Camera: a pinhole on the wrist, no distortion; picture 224 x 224 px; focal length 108.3 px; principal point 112.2 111.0 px. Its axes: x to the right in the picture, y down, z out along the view. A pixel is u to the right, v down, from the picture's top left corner.
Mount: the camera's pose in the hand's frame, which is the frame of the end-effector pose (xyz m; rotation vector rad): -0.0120 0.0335 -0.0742 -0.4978 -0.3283 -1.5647
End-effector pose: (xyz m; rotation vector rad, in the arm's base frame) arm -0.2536 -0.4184 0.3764 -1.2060 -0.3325 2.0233
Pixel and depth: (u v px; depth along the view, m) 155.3 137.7 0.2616
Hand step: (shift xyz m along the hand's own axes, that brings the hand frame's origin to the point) 0.0806 0.0697 0.1970
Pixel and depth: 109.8 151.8 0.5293
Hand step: 0.2453 0.2950 0.3565
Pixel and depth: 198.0 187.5 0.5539
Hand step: 0.4360 -0.0943 0.5857
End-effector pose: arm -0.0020 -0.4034 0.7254 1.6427 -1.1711 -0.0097
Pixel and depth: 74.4 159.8 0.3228
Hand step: 0.1692 0.2828 0.1333
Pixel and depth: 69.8 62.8 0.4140
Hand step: -0.1480 0.3911 0.2178
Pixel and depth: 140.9 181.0 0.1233
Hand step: 0.0808 0.0618 0.0408
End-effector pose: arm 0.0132 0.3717 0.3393 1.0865 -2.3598 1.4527
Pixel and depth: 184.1 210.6 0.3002
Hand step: 0.2947 -0.0063 0.2581
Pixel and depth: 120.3 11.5 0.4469
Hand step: -0.3704 0.2522 0.3653
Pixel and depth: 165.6 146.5 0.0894
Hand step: 0.0268 0.0381 0.0221
